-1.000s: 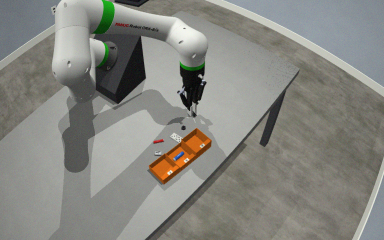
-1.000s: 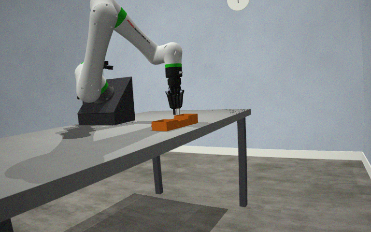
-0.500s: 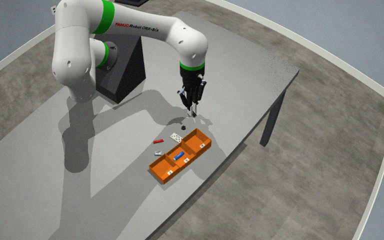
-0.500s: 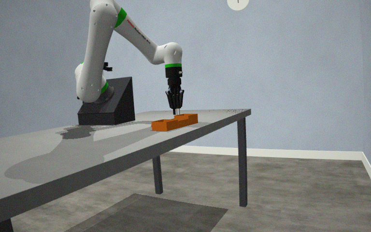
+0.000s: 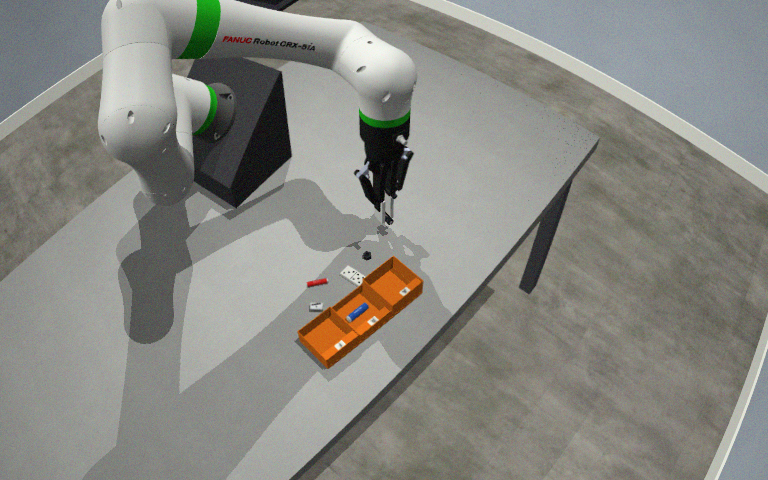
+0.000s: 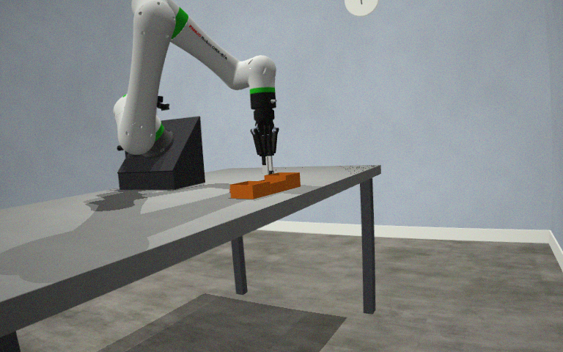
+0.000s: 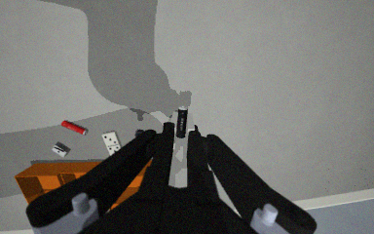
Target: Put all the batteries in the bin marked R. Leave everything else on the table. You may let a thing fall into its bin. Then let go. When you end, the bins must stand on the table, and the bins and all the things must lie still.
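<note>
The orange bin is 8 cm ahead of my hand, 22 cm to the right of it and 4 cm below it. Round my hand: black nut: 1 cm ahead, 9 cm to the right, 6 cm below; then black battery: 3 cm below; then white domino: 2 cm ahead, 14 cm to the right, 6 cm below.
</note>
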